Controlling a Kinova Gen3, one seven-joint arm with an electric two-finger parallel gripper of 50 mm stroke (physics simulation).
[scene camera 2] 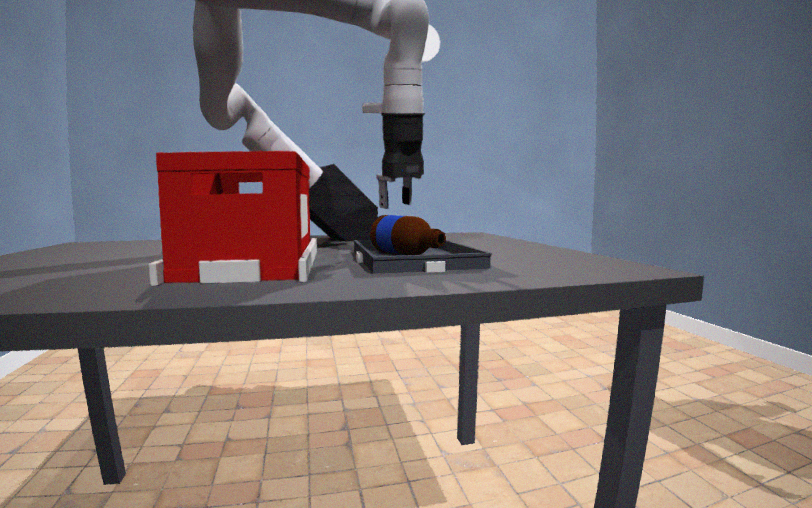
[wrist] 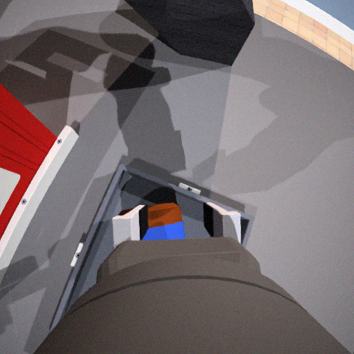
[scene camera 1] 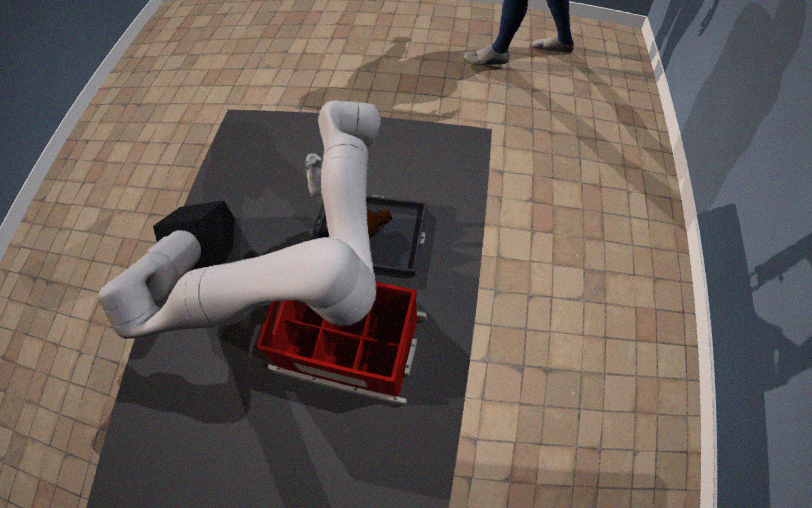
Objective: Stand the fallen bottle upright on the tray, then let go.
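Seen in the pictures: gripper, fingertip midpoint: point(scene camera 2: 395, 205); arm's base, link origin: point(scene camera 2: 310, 183) point(scene camera 1: 183, 249).
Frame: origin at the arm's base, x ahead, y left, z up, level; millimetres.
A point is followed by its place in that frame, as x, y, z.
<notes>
The brown bottle point(scene camera 1: 379, 222) @(442, 117, -105) point(scene camera 2: 411, 234) @(435, 101, -107) point(wrist: 166, 215) with a blue label lies on its side on the dark tray point(scene camera 1: 416, 257) @(528, 36, -130) point(scene camera 2: 461, 262) @(547, 138, -144) point(wrist: 101, 215). In scene camera 2 its neck points right and its base is at the left. My gripper point(scene camera 2: 395, 205) @(329, 114, -58) point(wrist: 175, 215) is open and empty, pointing down a little above the bottle. In the wrist view the bottle's base end and label show between the fingers, nearer the left finger; the gripper body hides the neck. In scene camera 1 the arm hides the gripper and part of the bottle.
A red crate point(scene camera 1: 383, 383) @(464, -286, -15) point(scene camera 2: 230, 233) @(506, -198, -89) point(wrist: 17, 135) with compartments stands beside the tray, taller than it, with white brackets at its foot. A black angular block point(scene camera 1: 212, 230) @(59, 56, -16) point(scene camera 2: 344, 203) @(58, 78, -55) point(wrist: 200, 25) stands at the arm's base. A person's legs point(scene camera 1: 510, 26) show beyond the table.
</notes>
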